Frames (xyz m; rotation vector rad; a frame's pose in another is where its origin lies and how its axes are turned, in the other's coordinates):
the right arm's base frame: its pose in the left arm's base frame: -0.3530 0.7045 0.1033 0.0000 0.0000 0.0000
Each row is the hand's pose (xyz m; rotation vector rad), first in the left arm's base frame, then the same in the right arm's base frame.
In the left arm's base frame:
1: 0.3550 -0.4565 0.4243 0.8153 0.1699 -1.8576
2: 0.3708 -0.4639 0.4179 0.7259 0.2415 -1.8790
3: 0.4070 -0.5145 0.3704 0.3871 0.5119 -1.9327
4: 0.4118 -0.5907 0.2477 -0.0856 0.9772 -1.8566
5: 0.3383 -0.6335 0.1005 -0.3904 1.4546 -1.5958
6: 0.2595 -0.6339 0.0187 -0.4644 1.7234 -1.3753
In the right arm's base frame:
1: 0.7080 -1.1610 0.3210 0.8153 0.1699 -1.8576
2: 0.7238 -1.1684 0.3146 0.7259 0.2415 -1.8790
3: 0.7600 -1.2190 0.2671 0.3871 0.5119 -1.9327
4: 0.7648 -1.2952 0.1444 -0.0856 0.9772 -1.8566
5: 0.6913 -1.3380 -0.0028 -0.3904 1.4546 -1.5958
6: 0.6125 -1.3384 -0.0846 -0.4644 1.7234 -1.3753

